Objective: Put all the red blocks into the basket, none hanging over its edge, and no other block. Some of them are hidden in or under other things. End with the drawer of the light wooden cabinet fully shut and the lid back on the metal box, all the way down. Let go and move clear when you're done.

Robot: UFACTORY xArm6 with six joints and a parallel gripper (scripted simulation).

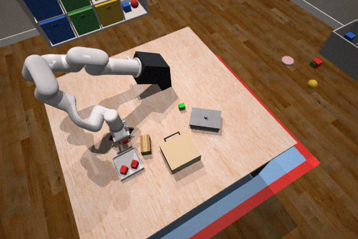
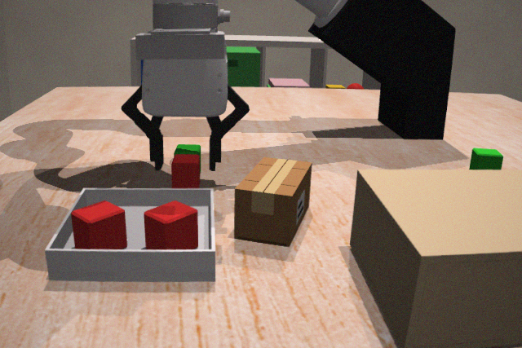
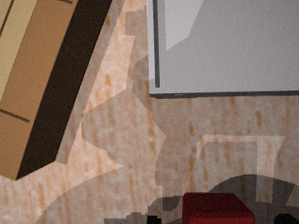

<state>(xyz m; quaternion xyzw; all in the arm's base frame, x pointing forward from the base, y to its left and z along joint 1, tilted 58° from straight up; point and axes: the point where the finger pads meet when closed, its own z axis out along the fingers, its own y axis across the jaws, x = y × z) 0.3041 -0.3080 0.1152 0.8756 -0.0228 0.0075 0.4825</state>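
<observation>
Right now the grey basket is 150 mm ahead of my hand, 40 mm to the right of it and 30 mm below it. Round my hand: drawer: 230 mm ahead, 250 mm to the left, 10 mm below; then light wooden cabinet: 250 mm ahead, 250 mm to the left; then cardboard box: 100 mm ahead, 100 mm to the left, 10 mm below.
</observation>
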